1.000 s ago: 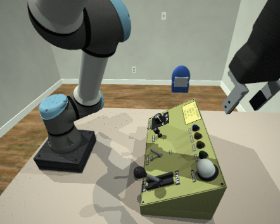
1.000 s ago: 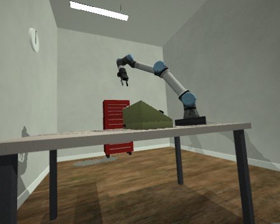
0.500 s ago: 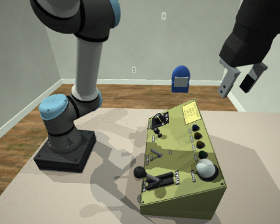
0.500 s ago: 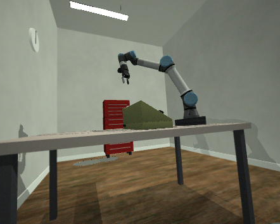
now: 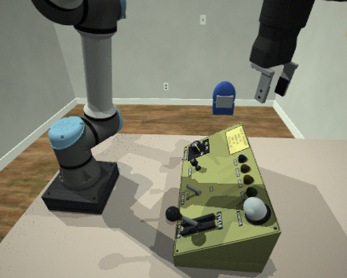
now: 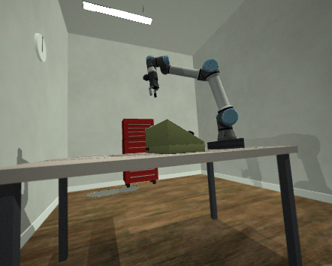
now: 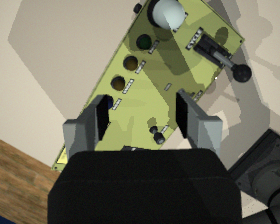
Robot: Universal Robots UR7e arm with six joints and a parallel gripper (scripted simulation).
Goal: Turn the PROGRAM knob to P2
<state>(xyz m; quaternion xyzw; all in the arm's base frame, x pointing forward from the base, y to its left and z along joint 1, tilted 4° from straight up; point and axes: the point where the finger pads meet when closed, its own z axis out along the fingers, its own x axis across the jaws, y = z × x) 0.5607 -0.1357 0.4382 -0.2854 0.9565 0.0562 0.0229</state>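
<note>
Now: the mode knob 140 mm behind my hand, 180 mm to the left of it and 350 mm below it. Also, from my hand: olive console 110 mm behind, 120 mm to the left, 380 mm below; check toggle 140 mm behind, 60 mm to the left, 360 mm below; ball-handled lever 170 mm behind, 60 mm to the right, 350 mm below.
</note>
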